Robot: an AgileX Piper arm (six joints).
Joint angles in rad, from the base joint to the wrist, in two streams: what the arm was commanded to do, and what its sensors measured. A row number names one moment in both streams.
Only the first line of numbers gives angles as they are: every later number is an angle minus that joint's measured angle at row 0.
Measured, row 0: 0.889 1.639 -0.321 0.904 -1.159 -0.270
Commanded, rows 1 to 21: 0.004 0.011 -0.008 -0.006 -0.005 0.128; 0.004 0.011 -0.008 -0.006 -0.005 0.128; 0.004 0.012 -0.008 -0.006 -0.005 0.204; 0.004 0.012 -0.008 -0.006 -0.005 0.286; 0.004 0.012 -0.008 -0.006 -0.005 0.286; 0.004 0.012 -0.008 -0.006 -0.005 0.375; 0.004 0.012 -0.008 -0.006 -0.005 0.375; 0.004 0.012 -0.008 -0.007 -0.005 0.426; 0.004 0.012 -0.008 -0.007 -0.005 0.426; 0.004 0.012 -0.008 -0.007 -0.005 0.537; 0.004 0.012 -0.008 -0.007 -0.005 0.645; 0.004 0.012 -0.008 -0.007 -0.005 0.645; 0.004 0.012 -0.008 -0.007 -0.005 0.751; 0.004 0.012 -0.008 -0.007 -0.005 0.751; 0.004 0.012 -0.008 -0.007 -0.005 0.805; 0.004 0.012 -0.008 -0.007 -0.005 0.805; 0.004 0.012 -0.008 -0.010 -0.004 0.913; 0.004 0.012 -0.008 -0.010 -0.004 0.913; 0.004 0.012 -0.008 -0.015 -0.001 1.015; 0.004 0.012 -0.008 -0.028 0.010 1.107; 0.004 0.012 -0.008 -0.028 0.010 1.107
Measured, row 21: 0.000 0.010 0.000 -0.003 0.002 0.966
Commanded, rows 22 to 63: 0.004 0.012 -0.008 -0.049 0.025 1.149; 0.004 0.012 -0.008 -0.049 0.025 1.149; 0.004 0.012 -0.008 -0.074 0.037 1.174; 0.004 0.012 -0.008 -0.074 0.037 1.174; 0.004 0.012 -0.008 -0.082 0.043 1.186; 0.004 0.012 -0.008 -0.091 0.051 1.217; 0.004 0.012 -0.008 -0.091 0.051 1.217; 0.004 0.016 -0.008 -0.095 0.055 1.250; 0.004 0.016 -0.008 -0.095 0.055 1.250; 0.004 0.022 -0.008 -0.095 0.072 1.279; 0.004 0.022 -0.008 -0.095 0.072 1.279; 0.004 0.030 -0.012 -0.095 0.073 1.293; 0.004 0.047 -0.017 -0.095 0.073 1.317; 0.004 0.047 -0.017 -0.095 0.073 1.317; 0.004 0.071 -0.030 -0.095 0.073 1.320; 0.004 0.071 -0.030 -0.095 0.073 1.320; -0.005 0.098 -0.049 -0.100 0.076 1.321; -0.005 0.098 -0.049 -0.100 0.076 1.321; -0.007 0.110 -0.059 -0.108 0.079 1.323; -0.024 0.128 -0.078 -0.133 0.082 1.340; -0.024 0.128 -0.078 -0.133 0.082 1.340; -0.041 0.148 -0.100 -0.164 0.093 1.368; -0.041 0.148 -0.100 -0.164 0.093 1.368; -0.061 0.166 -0.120 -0.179 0.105 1.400; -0.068 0.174 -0.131 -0.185 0.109 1.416; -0.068 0.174 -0.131 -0.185 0.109 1.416; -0.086 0.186 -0.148 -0.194 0.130 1.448; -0.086 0.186 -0.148 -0.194 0.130 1.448; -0.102 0.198 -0.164 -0.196 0.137 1.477; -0.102 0.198 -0.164 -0.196 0.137 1.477; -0.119 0.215 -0.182 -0.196 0.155 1.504; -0.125 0.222 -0.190 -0.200 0.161 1.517; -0.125 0.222 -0.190 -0.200 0.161 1.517; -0.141 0.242 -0.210 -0.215 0.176 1.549; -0.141 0.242 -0.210 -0.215 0.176 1.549; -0.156 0.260 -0.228 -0.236 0.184 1.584; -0.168 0.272 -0.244 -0.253 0.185 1.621; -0.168 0.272 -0.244 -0.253 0.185 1.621; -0.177 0.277 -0.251 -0.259 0.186 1.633; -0.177 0.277 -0.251 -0.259 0.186 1.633; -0.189 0.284 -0.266 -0.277 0.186 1.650; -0.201 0.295 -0.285 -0.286 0.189 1.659
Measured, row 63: -0.183 0.283 -0.258 -0.258 0.186 1.637
